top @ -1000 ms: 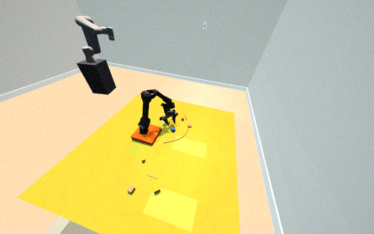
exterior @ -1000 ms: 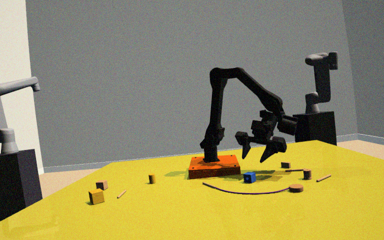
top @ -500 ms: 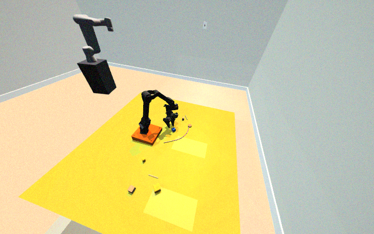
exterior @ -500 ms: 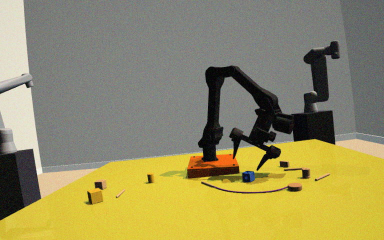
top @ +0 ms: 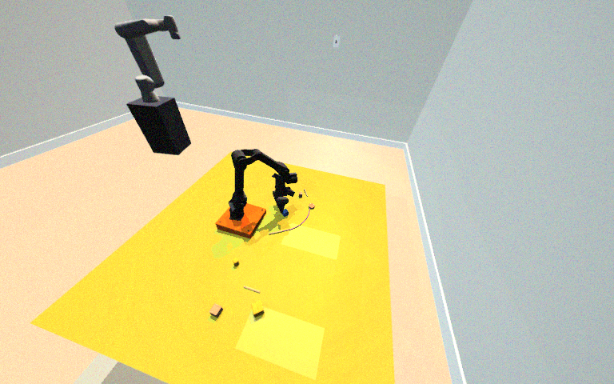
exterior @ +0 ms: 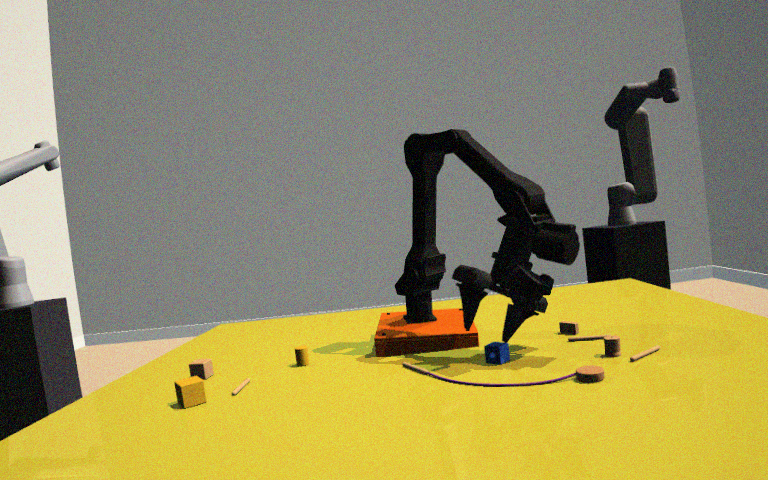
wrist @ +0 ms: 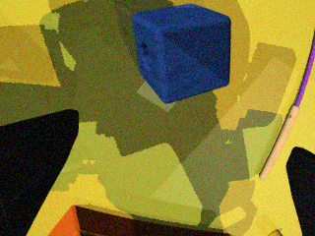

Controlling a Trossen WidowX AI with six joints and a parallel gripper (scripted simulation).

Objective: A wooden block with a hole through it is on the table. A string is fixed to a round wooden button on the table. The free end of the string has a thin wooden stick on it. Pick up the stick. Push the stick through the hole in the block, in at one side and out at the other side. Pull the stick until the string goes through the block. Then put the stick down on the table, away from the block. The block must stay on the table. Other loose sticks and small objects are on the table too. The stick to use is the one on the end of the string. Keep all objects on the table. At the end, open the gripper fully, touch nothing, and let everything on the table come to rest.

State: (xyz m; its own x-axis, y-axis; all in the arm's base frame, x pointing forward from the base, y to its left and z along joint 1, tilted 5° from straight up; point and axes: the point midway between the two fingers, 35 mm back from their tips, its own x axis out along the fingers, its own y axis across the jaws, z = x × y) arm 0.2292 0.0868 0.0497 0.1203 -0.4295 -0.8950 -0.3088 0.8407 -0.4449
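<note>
Right now the blue block is 3 cm ahead of my gripper tip, 1 cm to the left of it and 3 cm below it. Also, from my gripper tip: yellow cylinder: 15 cm behind, 33 cm to the right, 2 cm below; wooden cylinder: 10 cm ahead, 18 cm to the left, 3 cm below; round wooden button: 18 cm ahead, 9 cm to the left, 3 cm below.
</note>
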